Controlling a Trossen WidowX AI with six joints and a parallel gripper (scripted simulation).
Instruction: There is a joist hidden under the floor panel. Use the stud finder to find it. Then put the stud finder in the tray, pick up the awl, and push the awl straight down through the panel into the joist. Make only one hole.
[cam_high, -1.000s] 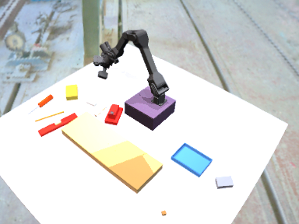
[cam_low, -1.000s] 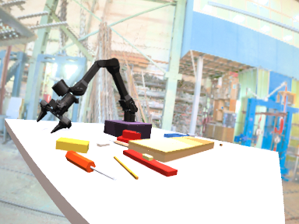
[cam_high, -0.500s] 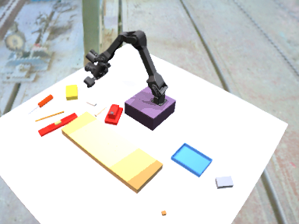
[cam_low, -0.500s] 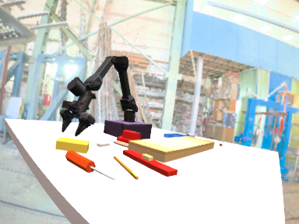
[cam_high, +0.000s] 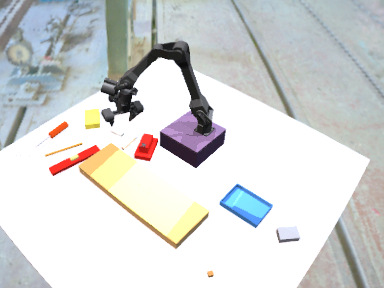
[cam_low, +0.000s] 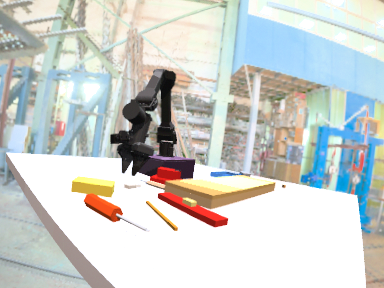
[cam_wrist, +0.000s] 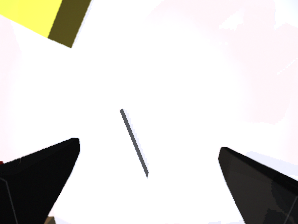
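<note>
My gripper tip is 30 mm short of the small white piece and 30 mm above it. From my gripper tip the other things lie so: tan-handled pointed tool (90 mm to the left, 30 mm below, 20 mm ahead); then stud finder (180 mm to the left, 40 mm ahead, 10 mm above); then yellow block (150 mm to the right, 40 mm ahead, 20 mm below).
</note>
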